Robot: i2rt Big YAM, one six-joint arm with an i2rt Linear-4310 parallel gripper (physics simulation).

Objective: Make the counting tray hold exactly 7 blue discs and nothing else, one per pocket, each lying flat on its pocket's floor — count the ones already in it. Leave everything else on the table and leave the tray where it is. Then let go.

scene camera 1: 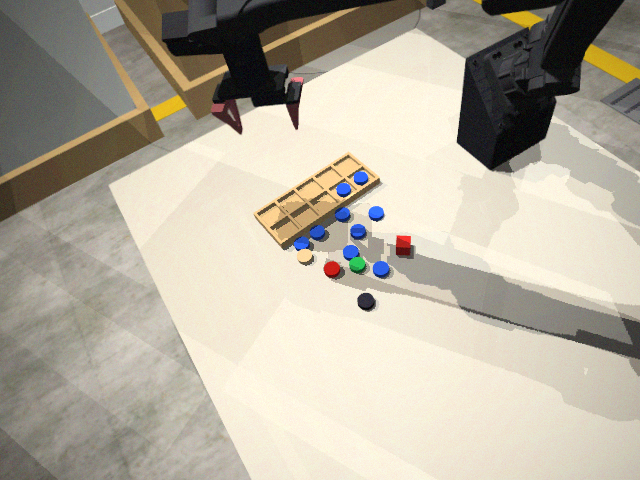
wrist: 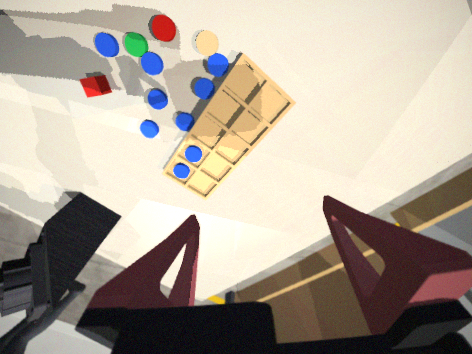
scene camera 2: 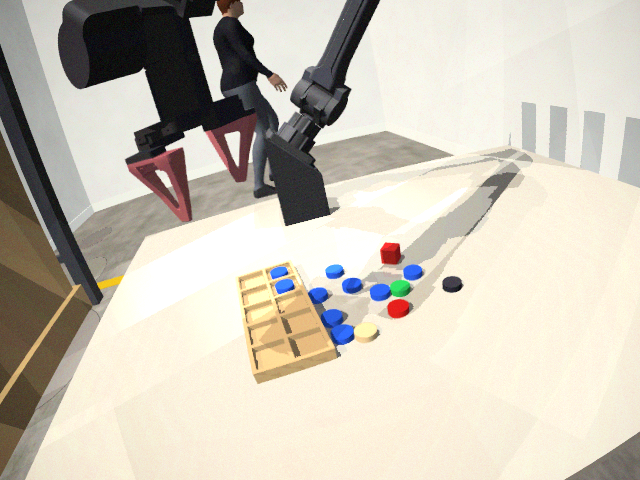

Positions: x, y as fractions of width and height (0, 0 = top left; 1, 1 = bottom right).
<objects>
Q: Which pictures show the wooden counting tray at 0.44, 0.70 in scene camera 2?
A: Scene camera 1, the wrist view and scene camera 2: all of them.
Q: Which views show the gripper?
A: Scene camera 1, the wrist view and scene camera 2: all of them.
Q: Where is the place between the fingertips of the gripper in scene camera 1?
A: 0.42, 0.27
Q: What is the gripper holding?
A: Nothing.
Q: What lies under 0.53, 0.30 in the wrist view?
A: A wooden counting tray.
</objects>
